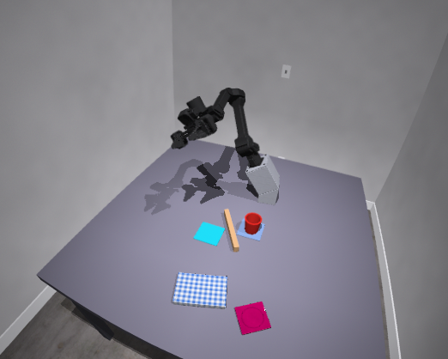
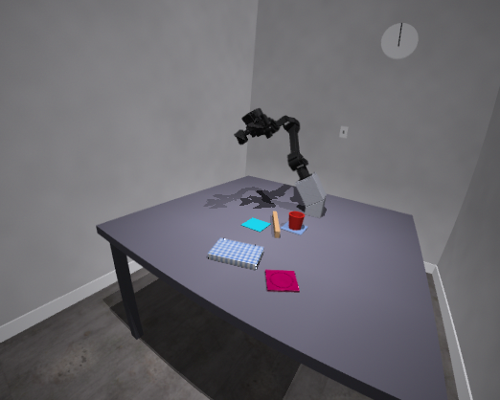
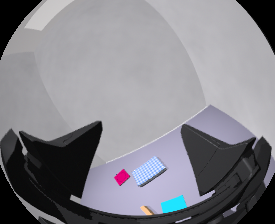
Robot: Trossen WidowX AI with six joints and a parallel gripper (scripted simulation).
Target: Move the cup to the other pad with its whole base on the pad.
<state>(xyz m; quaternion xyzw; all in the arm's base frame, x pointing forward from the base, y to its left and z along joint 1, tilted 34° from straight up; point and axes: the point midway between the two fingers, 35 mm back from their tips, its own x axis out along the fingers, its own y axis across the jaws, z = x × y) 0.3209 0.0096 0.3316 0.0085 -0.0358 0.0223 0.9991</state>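
The red cup is 110 mm behind my hand, 250 mm to the left of it and 410 mm below it. Round my hand: wooden bar (60 mm behind, 170 mm to the left, 430 mm below); cyan pad (10 mm behind, 90 mm to the left, 440 mm below); green marble (100 mm behind, 240 mm to the left, 420 mm below).
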